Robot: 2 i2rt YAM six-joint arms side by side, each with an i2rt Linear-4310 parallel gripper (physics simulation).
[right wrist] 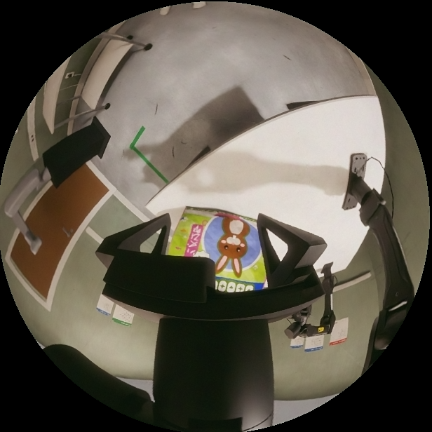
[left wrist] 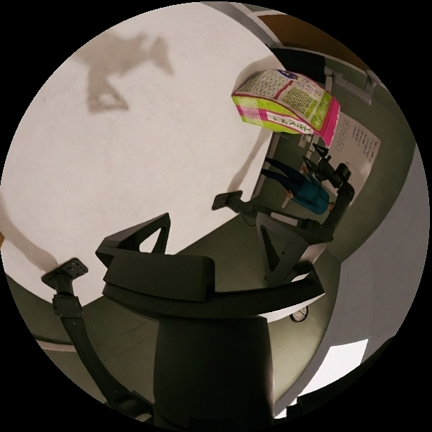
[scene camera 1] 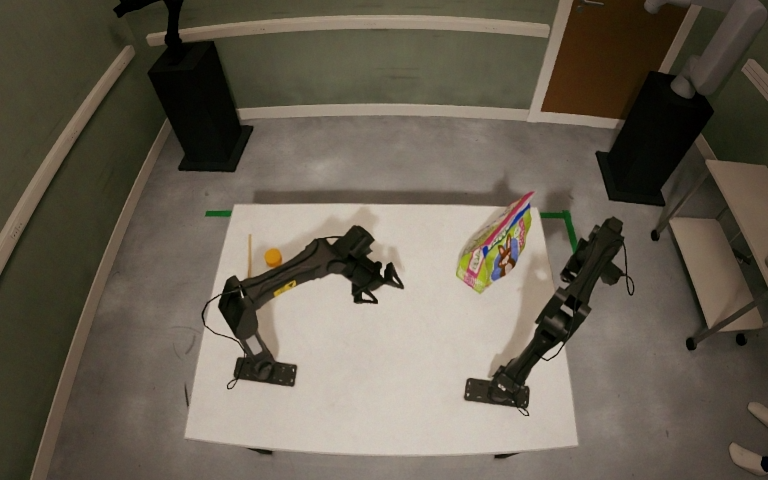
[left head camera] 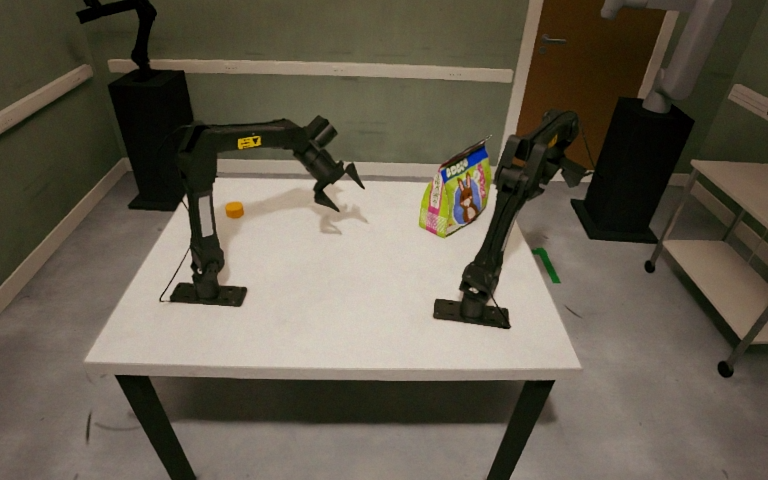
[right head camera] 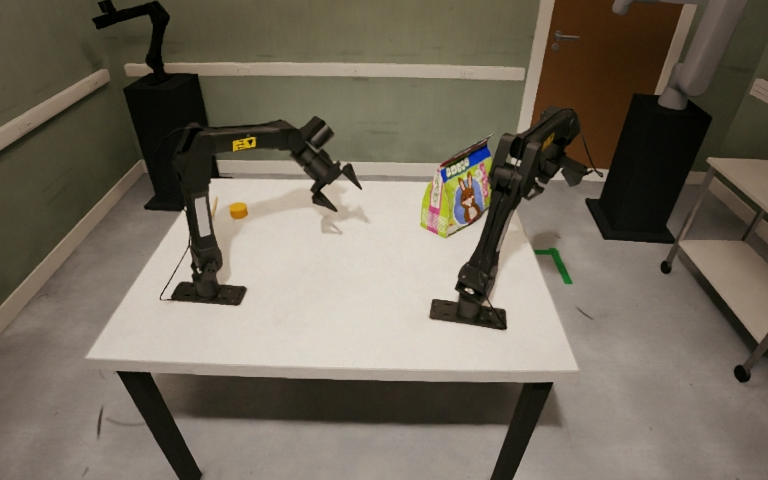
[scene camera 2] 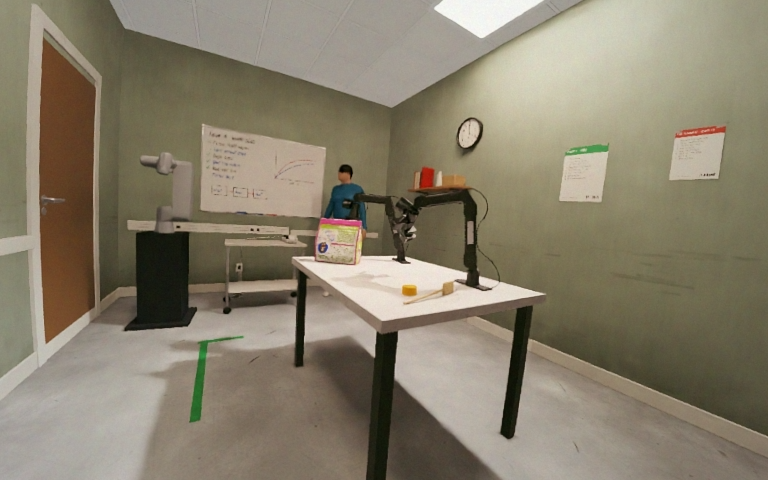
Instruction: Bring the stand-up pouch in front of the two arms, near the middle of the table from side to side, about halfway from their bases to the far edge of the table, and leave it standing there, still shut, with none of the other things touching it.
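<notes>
The stand-up pouch point(left head camera: 461, 195) point(right head camera: 461, 198) point(scene camera 1: 501, 249) point(scene camera 2: 338, 243) point(left wrist: 285, 100), green and pink with a rabbit picture, stands upright at the far right of the table point(left head camera: 339, 328) point(scene camera 1: 379, 396). Its top looks shut. My left gripper point(left head camera: 351, 199) point(right head camera: 348, 199) point(scene camera 1: 389, 294) is open and empty above the table, left of the pouch in the head views. My right gripper point(right wrist: 213, 217) point(left wrist: 307, 149) is open and empty, raised to the right of the pouch. In the right wrist view the pouch point(right wrist: 232, 250) shows beyond and between its fingers, apart from them.
An orange round lid-like piece point(left head camera: 234, 210) point(right head camera: 238, 211) point(scene camera 1: 272, 257) point(scene camera 2: 408, 290) lies at the far left of the table. A wooden stick-like item point(scene camera 1: 249, 254) with a pale block end point(scene camera 2: 448, 288) lies beside it, partly hidden by my left arm in the head views.
</notes>
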